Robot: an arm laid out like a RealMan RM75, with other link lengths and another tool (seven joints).
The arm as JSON. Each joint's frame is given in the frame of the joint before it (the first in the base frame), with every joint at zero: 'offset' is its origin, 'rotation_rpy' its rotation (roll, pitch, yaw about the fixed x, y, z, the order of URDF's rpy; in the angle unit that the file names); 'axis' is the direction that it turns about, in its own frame. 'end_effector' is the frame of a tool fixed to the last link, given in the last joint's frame.
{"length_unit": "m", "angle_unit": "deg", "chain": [
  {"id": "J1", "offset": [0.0, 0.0, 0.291], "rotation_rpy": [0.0, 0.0, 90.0], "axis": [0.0, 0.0, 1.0]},
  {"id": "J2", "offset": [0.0, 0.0, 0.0], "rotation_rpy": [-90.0, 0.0, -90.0], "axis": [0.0, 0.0, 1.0]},
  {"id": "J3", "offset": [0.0, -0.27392, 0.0], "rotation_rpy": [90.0, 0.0, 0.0], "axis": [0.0, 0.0, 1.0]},
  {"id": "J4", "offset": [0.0, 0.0, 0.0], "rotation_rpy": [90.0, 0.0, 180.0], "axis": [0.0, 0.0, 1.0]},
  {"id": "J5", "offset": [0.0, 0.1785, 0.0], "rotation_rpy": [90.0, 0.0, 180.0], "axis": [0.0, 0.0, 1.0]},
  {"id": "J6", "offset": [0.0, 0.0, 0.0], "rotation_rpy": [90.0, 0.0, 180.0], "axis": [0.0, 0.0, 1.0]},
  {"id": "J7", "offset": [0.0, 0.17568, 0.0], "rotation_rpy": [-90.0, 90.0, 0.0], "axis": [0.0, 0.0, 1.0]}
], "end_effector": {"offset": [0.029, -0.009, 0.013], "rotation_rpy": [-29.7, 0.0, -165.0]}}
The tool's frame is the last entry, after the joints.
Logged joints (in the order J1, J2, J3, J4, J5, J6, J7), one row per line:
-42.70 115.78 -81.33 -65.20 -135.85 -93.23 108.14
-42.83 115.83 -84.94 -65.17 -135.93 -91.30 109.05
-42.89 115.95 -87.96 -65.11 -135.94 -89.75 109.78
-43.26 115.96 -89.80 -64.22 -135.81 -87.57 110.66
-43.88 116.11 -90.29 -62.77 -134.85 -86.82 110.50
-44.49 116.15 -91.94 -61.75 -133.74 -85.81 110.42
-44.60 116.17 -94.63 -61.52 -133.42 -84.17 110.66
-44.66 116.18 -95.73 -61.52 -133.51 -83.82 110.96
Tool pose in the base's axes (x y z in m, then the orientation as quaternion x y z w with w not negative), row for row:
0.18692 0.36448 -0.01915 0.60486 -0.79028 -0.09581 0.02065
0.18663 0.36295 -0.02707 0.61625 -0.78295 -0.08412 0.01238
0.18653 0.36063 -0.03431 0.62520 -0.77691 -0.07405 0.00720
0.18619 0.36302 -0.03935 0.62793 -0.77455 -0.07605 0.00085
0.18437 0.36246 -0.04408 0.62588 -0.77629 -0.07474 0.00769
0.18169 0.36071 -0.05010 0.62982 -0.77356 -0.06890 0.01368
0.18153 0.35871 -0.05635 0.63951 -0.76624 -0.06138 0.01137
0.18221 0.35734 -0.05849 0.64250 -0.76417 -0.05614 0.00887
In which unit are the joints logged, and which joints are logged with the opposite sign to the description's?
The joints are logged in degrees. Opposite sign: J1.
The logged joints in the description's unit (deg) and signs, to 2 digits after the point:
42.70 115.78 -81.33 -65.20 -135.85 -93.23 108.14
42.83 115.83 -84.94 -65.17 -135.93 -91.30 109.05
42.89 115.95 -87.96 -65.11 -135.94 -89.75 109.78
43.26 115.96 -89.80 -64.22 -135.81 -87.57 110.66
43.88 116.11 -90.29 -62.77 -134.85 -86.82 110.50
44.49 116.15 -91.94 -61.75 -133.74 -85.81 110.42
44.60 116.17 -94.63 -61.52 -133.42 -84.17 110.66
44.66 116.18 -95.73 -61.52 -133.51 -83.82 110.96

